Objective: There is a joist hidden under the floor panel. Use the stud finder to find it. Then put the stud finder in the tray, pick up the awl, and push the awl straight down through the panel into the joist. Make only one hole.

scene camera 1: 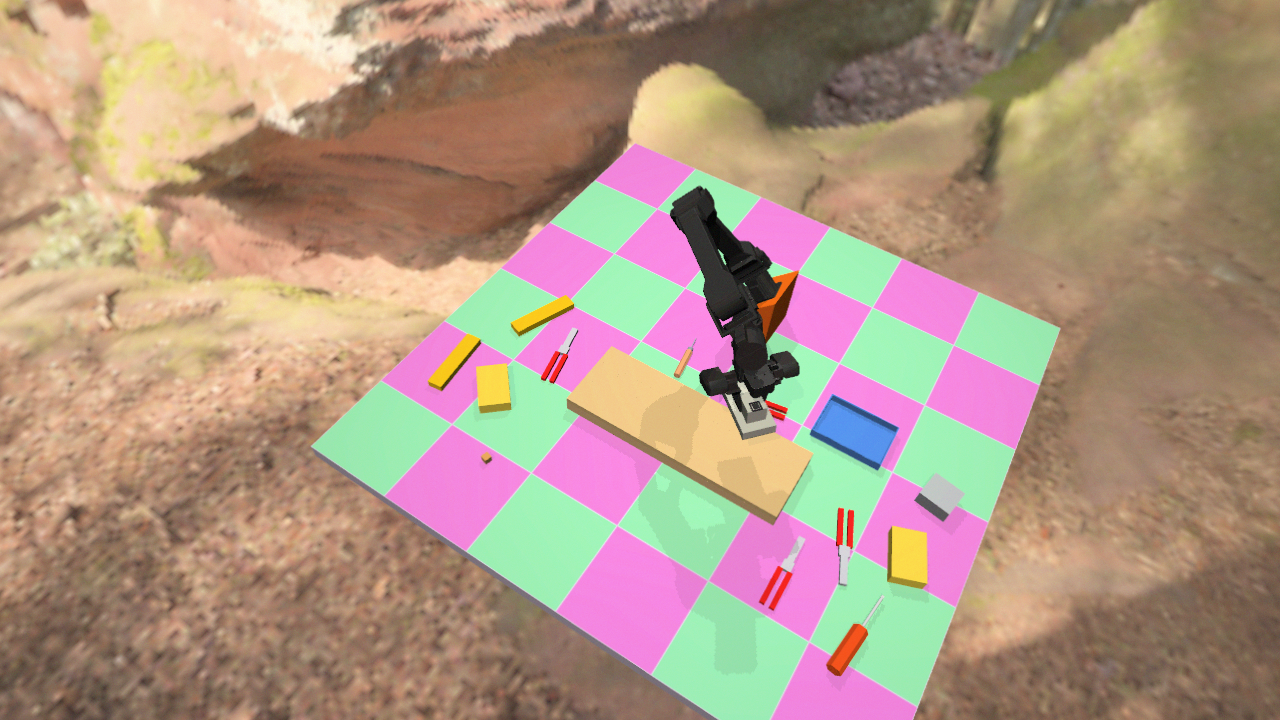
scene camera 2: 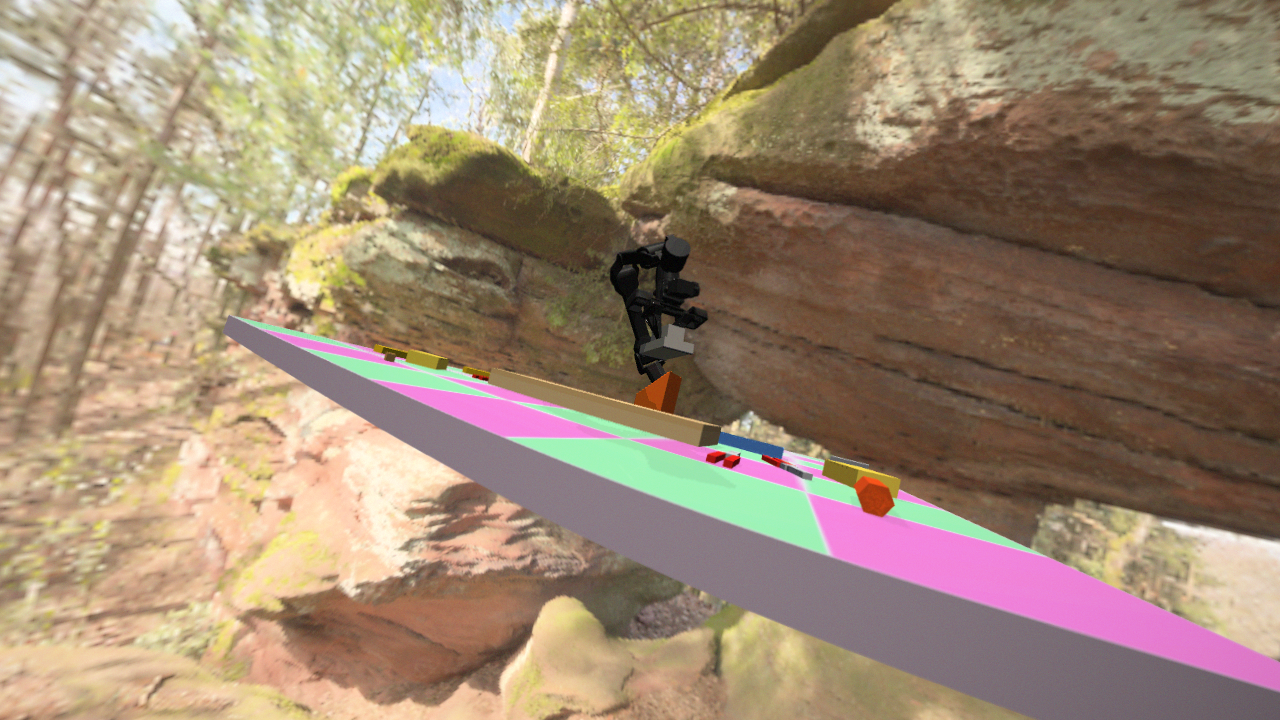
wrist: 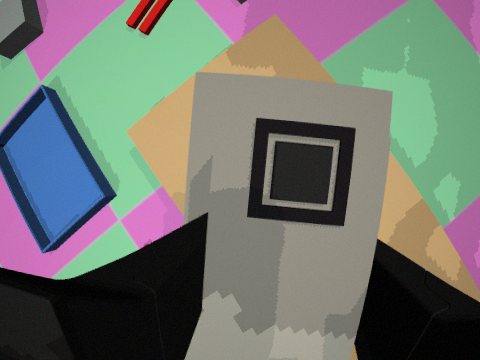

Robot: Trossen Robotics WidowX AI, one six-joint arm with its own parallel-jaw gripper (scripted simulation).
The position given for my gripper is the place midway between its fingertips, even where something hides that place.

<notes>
In view: my gripper [scene camera 1: 750, 408], a grey stud finder [scene camera 1: 755, 420], a grey block [scene camera 1: 939, 496], a yellow block [scene camera 1: 907, 557], a yellow block [scene camera 1: 493, 391] and a blue tray [scene camera 1: 843, 426].
The grey stud finder also shows in scene camera 2 [scene camera 2: 671, 344] and in the wrist view [wrist: 292, 172]. My gripper shows as well in scene camera 2 [scene camera 2: 667, 342] and in the wrist view [wrist: 281, 229]. The blue tray is seen too in scene camera 2 [scene camera 2: 751, 445] and in the wrist view [wrist: 59, 186].
</notes>
